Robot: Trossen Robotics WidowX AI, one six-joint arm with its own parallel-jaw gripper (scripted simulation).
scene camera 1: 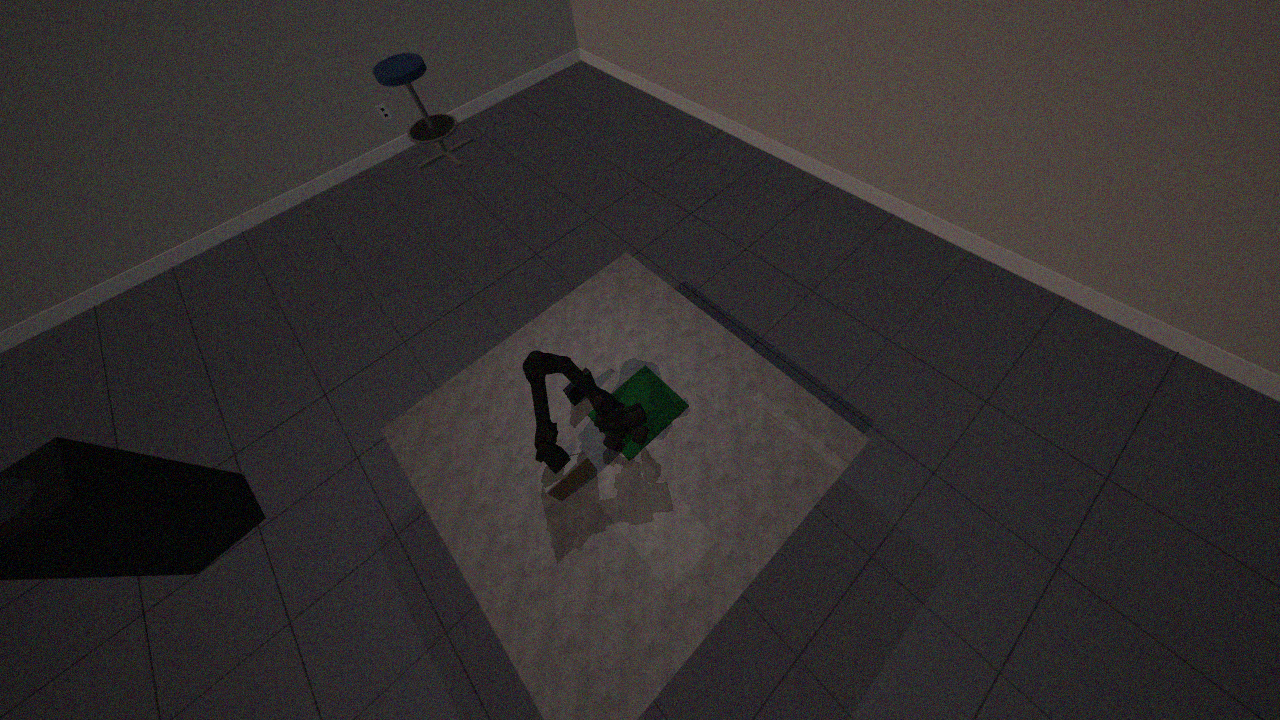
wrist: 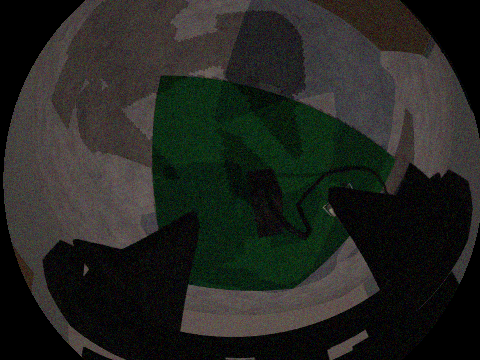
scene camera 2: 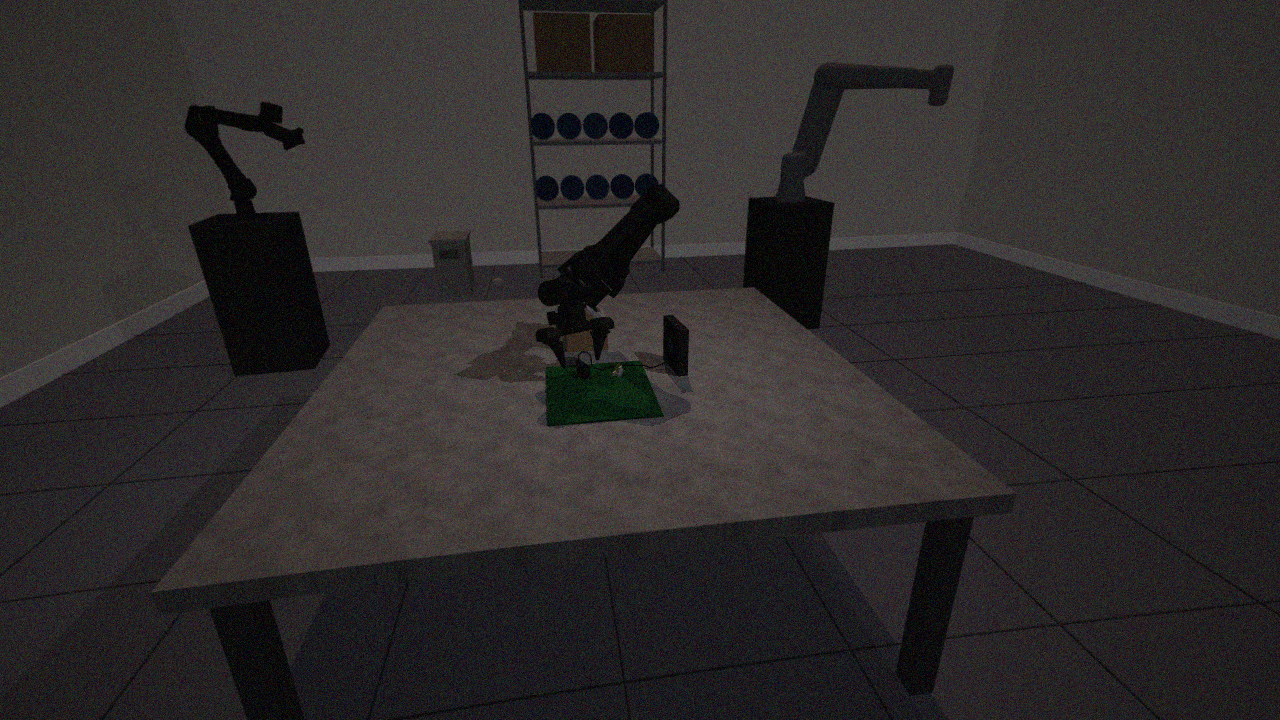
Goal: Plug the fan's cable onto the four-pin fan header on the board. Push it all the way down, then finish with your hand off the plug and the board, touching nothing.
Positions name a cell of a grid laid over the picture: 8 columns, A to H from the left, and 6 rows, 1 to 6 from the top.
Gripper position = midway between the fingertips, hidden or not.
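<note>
There's a black fan (scene camera 2: E3), and there's a dark plug (wrist: E4) as well. You'd also find a green board (scene camera 2: D4); scene camera 1 has the board (scene camera 1: E4) too, and so does the wrist view, with the board (wrist: D3) in it. As for my gripper (scene camera 2: D4), it's open and holding nothing, and the wrist view has the gripper (wrist: E4) in it too.
</note>
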